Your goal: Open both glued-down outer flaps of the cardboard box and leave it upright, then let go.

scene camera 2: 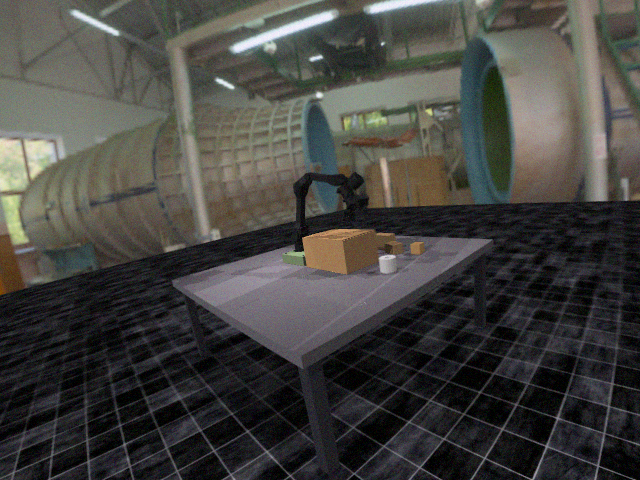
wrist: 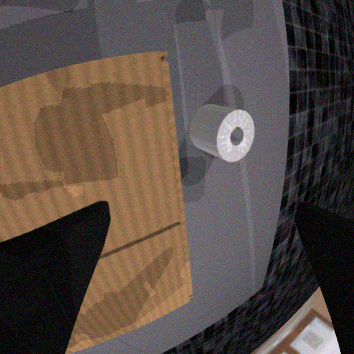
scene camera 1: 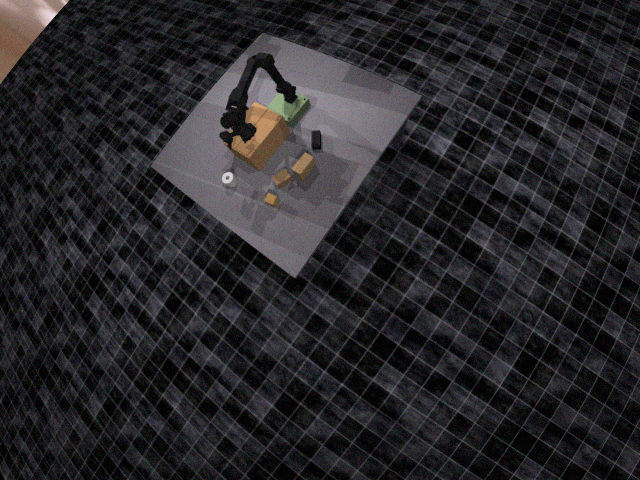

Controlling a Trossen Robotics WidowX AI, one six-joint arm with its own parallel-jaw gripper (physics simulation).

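Places are measured from the arm's base along level axes (x right, y down, z ahead), in centimetres.
Pixels of known places: gripper, fingertip midpoint: (scene camera 2: 361,223) (wrist: 206,212) (scene camera 1: 237,145); arm's base at its link origin: (scene camera 2: 300,250) (scene camera 1: 290,98).
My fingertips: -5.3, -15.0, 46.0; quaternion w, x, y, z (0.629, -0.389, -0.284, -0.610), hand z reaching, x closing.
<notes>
Ahead of a thing's pixels: the offset from my fingertips to its top centre, as dx, dy, dz. Level surfaces: height alone.
The cardboard box @[+4.0, +4.4, -13.4] (scene camera 1: 269,144) (scene camera 2: 330,254) (wrist: 145,215) stands upright on the table. Its top looks flat, with the flaps lying down; a dark slit runs in from one edge in the wrist view. No raised flap shows. My gripper (scene camera 1: 237,140) (scene camera 2: 356,211) (wrist: 206,212) is open and empty, above the end of the box near the white roll. In the wrist view one finger overlaps the box top and the other lies beyond the box edge, over the background. The arm hides part of the box top in scene camera 1.
A white roll @[+3.5, +14.1, +15.9] (scene camera 1: 232,181) (scene camera 2: 387,264) (wrist: 205,128) stands beside the box. Three small cardboard boxes @[-30.0, +12.2, -13.5] (scene camera 1: 303,165) @[-26.1, +15.2, +11.5] (scene camera 2: 417,248) and a black block @[-24.6, +16.8, -31.5] (scene camera 1: 316,140) lie on the table @[dy +20.1] (scene camera 1: 372,118) (scene camera 2: 279,310). A green plate (scene camera 1: 280,107) (scene camera 2: 292,258) is at the arm's base.
</notes>
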